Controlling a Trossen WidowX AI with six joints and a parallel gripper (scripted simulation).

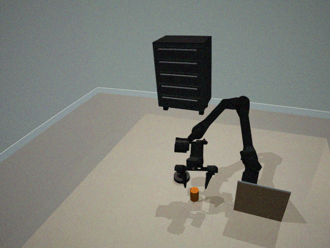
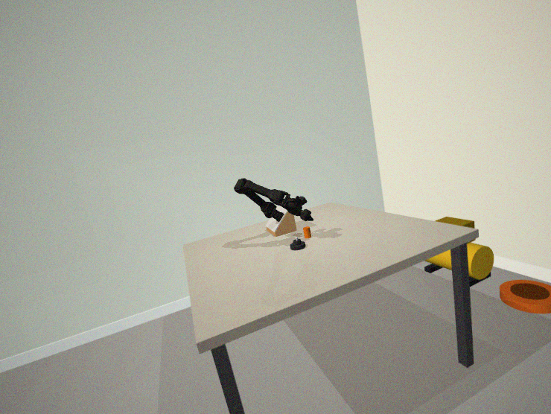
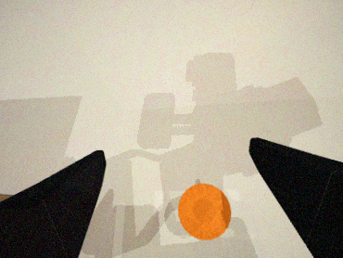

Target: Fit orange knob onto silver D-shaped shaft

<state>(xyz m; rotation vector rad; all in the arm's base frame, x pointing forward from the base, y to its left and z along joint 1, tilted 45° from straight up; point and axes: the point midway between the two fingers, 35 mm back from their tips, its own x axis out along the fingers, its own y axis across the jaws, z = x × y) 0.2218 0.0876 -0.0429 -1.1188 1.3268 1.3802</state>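
Right now the orange knob is 20 mm ahead of my gripper tip, 30 mm to the right of it and 60 mm below it. The rest, counted from my gripper tip: dark round pedestal: 130 mm ahead, 140 mm to the right, 80 mm below.
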